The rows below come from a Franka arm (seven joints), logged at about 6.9 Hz.
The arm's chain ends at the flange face. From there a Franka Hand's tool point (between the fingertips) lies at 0.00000 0.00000 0.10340 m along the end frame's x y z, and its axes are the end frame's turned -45 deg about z.
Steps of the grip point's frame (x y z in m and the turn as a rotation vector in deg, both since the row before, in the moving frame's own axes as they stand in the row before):
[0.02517 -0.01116 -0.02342 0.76 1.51 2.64]
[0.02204 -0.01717 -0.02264 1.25 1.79 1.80]
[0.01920 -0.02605 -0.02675 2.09 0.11 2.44]
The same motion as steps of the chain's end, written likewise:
[0.00888 -0.02282 -0.02338 1.61 0.53 2.64]
[0.00269 -0.02386 -0.02256 2.15 0.38 1.80]
[-0.00238 -0.02914 -0.02668 1.56 -1.40 2.44]

